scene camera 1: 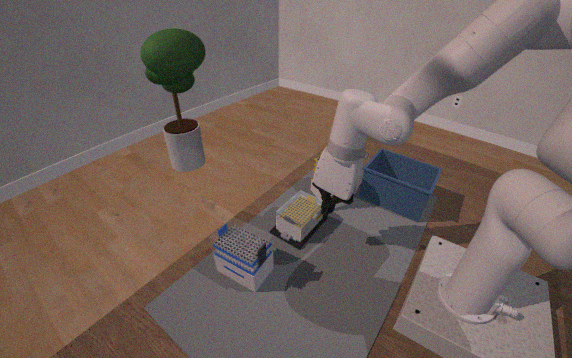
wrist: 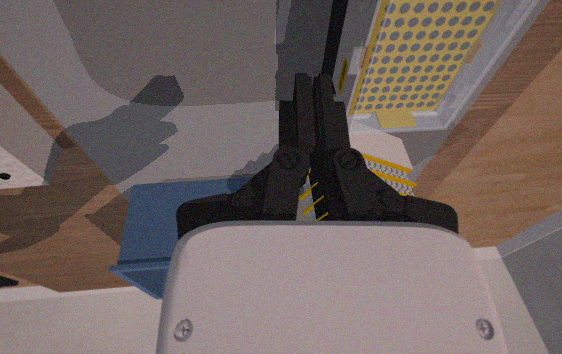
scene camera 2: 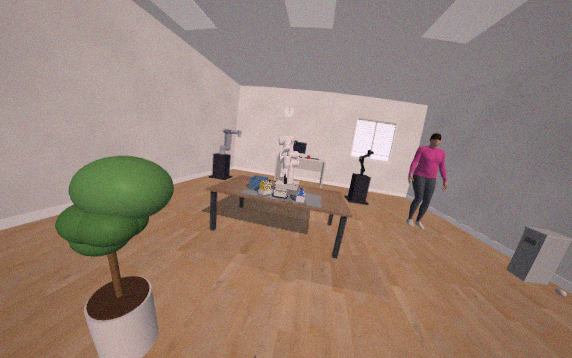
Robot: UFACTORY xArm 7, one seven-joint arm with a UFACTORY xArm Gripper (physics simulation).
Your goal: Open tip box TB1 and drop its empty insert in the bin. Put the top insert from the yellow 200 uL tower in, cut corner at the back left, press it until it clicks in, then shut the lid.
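Observation:
Tip box TB1 is white, with a yellow perforated insert inside clear walls. It stands on a black base. Whether a clear lid covers it is hard to tell. My gripper is shut and empty, low beside the box, on its robot-base side; contact cannot be made out. The yellow tower is mostly hidden behind the gripper in scene camera 1. The blue bin stands beyond it.
A tip rack with blue trays stands nearer scene camera 1 on the grey mat. The robot's base plate is at the right in scene camera 1. A potted plant stands on the floor.

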